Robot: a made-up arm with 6 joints. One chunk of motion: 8 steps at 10 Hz.
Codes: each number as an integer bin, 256 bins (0 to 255) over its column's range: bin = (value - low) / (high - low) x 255, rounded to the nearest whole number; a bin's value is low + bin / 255 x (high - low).
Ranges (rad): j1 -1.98..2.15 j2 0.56..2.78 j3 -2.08..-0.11 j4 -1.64..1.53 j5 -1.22..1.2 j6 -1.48..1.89
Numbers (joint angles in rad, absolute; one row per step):
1: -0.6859 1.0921 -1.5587 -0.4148 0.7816 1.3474
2: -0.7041 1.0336 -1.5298 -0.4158 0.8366 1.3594
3: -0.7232 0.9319 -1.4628 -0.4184 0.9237 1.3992
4: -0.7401 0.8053 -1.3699 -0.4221 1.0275 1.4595
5: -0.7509 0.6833 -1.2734 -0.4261 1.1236 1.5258
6: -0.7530 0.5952 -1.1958 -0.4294 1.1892 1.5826
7: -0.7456 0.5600 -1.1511 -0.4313 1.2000 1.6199
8: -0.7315 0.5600 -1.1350 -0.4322 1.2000 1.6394
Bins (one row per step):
1: 80 61 67 99 211 214
2: 79 54 71 98 217 215
3: 78 43 80 98 226 218
4: 77 28 92 98 237 222
5: 76 14 104 98 247 227
6: 76 4 114 97 254 232
7: 76 0 120 97 255 235
8: 77 0 122 97 255 236

